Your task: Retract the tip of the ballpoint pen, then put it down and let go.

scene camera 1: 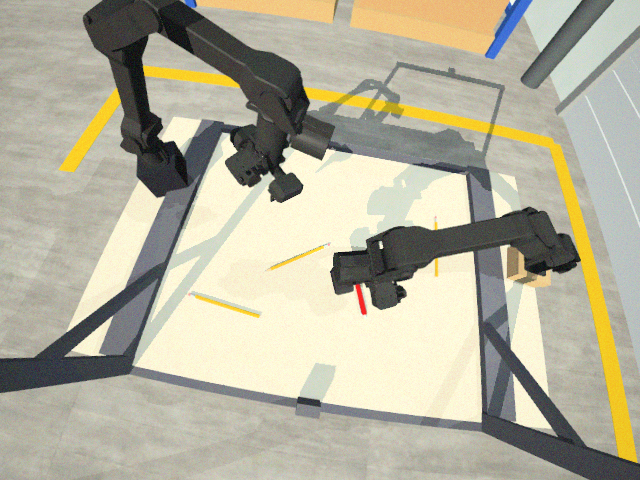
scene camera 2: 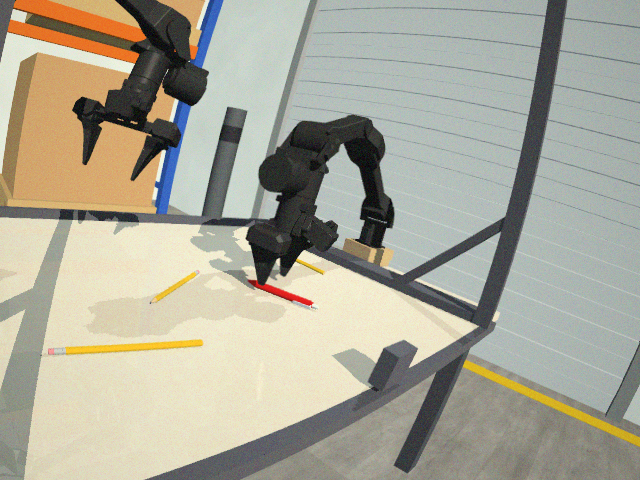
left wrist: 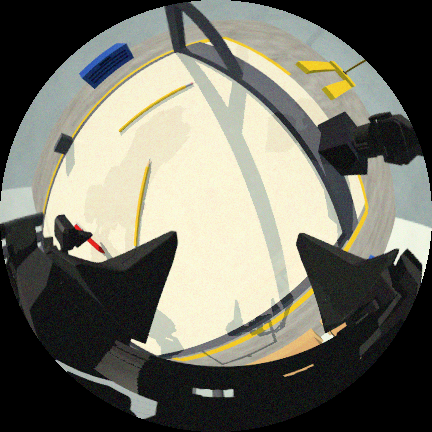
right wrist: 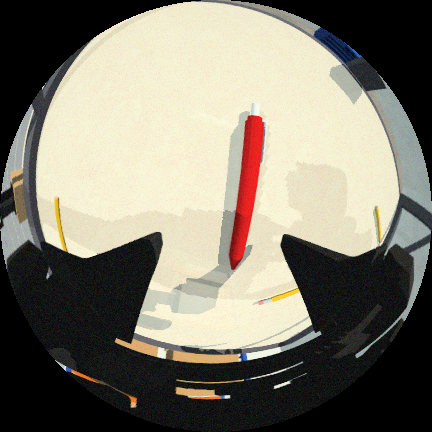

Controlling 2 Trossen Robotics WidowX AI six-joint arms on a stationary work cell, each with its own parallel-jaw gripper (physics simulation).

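Places are measured from the left arm's base along level axes (x back, y right, z up), in millimetres.
Pixels of known places: left gripper, between the fingertips: (scene camera 1: 261,186) (scene camera 2: 107,172) (left wrist: 240,238); right gripper, between the fingertips: (scene camera 2: 272,280) (left wrist: 89,249) (right wrist: 224,240); left arm's base, origin of its link: (scene camera 1: 155,157) (left wrist: 358,141); right arm's base, origin of its link: (scene camera 1: 534,263) (scene camera 2: 370,244).
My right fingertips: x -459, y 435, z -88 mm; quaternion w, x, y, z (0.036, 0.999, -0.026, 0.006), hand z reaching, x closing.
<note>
Ahead of a thing's pixels: the offset from my right fingertips to its top centre. Level surfaces: height alone.
The red ballpoint pen @(dx +17, dy +28, dz -4 mm) (scene camera 1: 361,300) (scene camera 2: 285,293) (left wrist: 91,239) (right wrist: 249,185) lies flat on the pale table @(dz -18 mm) (scene camera 1: 403,361) (scene camera 2: 258,413). Its white button and clip are at the end away from the right gripper; no writing point shows beyond the red cone in the right wrist view. My right gripper (scene camera 2: 272,279) (right wrist: 224,240) is open and empty, low over the cone end, with its fingertips on either side of it and apart from the pen. In scene camera 1 the right arm hides part of the pen. My left gripper (scene camera 2: 109,171) (left wrist: 240,238) is open and empty, high above the table's back left.
Yellow pencils lie around: one @(dx +147, dy -104, dz -10 mm) (scene camera 1: 297,257) (scene camera 2: 174,287) left of the pen, one @(dx +356, dy -28, dz -11 mm) (scene camera 1: 224,304) (scene camera 2: 129,346) at the front left, and one @(dx -249, dy -42, dz -11 mm) (scene camera 1: 436,266) (scene camera 2: 310,266) partly under the right arm. A small dark block @(dx +210, dy +239, dz +39 mm) (scene camera 1: 308,407) (scene camera 2: 392,364) stands at the front edge.
</note>
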